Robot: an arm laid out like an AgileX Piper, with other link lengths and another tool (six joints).
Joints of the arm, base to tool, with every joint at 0 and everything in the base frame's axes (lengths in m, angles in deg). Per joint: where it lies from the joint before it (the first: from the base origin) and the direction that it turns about. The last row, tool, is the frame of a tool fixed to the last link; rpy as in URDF.
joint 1: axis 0 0 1 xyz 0.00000 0.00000 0.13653
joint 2: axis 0 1 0 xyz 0.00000 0.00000 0.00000
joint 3: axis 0 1 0 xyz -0.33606 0.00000 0.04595
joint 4: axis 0.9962 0 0.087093 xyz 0.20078 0.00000 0.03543
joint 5: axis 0 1 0 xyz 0.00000 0.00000 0.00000
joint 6: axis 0.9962 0 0.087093 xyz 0.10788 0.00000 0.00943
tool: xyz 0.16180 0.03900 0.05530 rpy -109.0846 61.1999 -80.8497
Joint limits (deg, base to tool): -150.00..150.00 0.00..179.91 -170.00..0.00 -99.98..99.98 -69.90..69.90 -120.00..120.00
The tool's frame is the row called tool.
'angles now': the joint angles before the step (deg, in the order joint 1, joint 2, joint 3, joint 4, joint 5, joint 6). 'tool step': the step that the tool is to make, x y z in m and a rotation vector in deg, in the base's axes. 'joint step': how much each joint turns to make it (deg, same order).
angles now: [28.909, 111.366, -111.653, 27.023, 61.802, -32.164]
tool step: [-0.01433, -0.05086, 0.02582, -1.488, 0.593, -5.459]
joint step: [-3.402, -8.283, 5.054, -3.116, 3.182, 4.068]
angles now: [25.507, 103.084, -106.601, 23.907, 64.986, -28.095]
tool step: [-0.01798, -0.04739, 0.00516, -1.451, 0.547, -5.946]
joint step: [-3.049, -8.416, 9.373, -2.716, -0.919, 2.833]
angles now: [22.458, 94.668, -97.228, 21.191, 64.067, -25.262]
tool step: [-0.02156, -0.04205, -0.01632, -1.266, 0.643, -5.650]
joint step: [-2.779, -8.168, 13.352, -1.831, -4.835, 1.336]
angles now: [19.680, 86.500, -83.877, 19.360, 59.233, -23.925]
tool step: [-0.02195, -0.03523, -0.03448, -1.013, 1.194, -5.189]
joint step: [-2.590, -6.687, 15.048, -0.656, -7.383, 0.269]
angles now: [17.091, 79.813, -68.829, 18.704, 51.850, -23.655]
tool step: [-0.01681, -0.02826, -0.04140, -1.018, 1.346, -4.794]
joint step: [-2.099, -4.122, 13.665, -0.160, -8.431, 0.100]
